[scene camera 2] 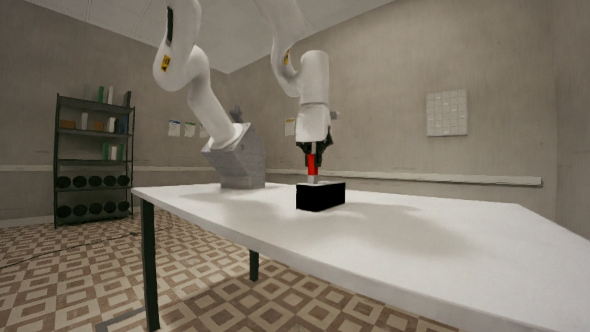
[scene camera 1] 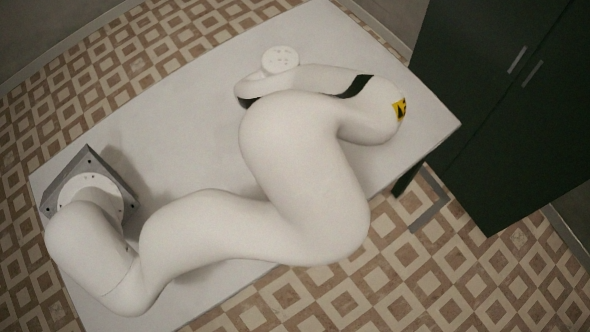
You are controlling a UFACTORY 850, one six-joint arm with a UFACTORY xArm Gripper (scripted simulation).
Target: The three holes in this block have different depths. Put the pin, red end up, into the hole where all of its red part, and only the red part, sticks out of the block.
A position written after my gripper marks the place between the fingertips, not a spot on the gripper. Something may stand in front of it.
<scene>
I see my gripper (scene camera 2: pixel 313 167) and a black block (scene camera 2: pixel 315 198).
</scene>
